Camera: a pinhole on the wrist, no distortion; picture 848 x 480 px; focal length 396.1 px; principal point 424.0 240.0 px. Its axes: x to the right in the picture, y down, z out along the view. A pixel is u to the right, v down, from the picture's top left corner.
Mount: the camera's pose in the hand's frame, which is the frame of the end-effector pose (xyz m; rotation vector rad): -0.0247 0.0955 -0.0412 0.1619 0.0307 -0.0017
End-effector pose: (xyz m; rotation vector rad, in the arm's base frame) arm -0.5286 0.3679 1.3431 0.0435 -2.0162 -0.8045
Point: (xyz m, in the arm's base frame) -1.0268 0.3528 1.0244
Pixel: 459.7 20.2
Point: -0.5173 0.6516 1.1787
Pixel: 53.8 375.3
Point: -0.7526 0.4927 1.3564
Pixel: 578.4 230.9
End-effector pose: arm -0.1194 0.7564 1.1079 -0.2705 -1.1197 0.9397
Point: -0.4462 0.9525 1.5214
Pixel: 748.2 247.2
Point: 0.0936 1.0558 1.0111
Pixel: behind the camera
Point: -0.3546 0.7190 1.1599
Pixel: 416.3 259.0
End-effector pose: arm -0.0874 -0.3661 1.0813 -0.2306 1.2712 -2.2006
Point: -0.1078 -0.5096 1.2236
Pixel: 581.9 24.0
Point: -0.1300 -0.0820 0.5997
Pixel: behind the camera
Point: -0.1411 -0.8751 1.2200
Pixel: 690.6 269.9
